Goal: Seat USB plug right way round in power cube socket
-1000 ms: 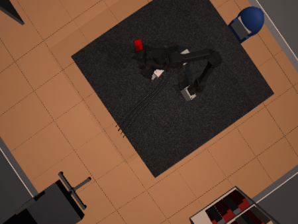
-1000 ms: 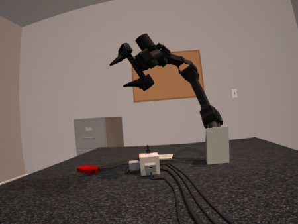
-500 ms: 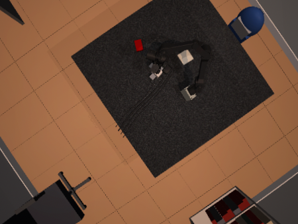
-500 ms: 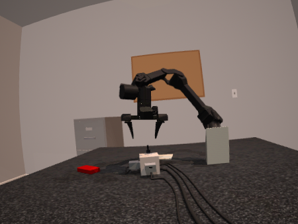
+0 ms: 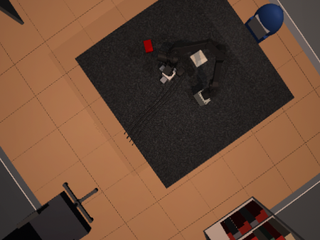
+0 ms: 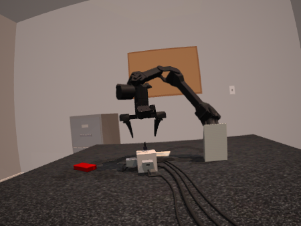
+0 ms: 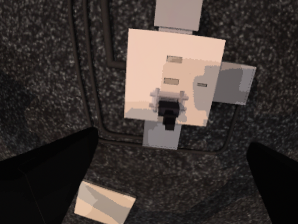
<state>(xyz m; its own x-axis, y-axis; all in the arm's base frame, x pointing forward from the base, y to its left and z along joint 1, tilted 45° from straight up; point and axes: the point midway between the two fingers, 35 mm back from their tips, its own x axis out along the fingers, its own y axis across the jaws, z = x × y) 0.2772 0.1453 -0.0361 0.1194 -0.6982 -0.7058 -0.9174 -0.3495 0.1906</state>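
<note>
Right now my gripper tip is 4 cm above the small dark USB plug. The rest, counted from my gripper tip: metal-framed socket 6 cm below; then white flat pad 26 cm to the right, 13 cm below; then red block 27 cm ahead, 6 cm to the left, 12 cm below.
</note>
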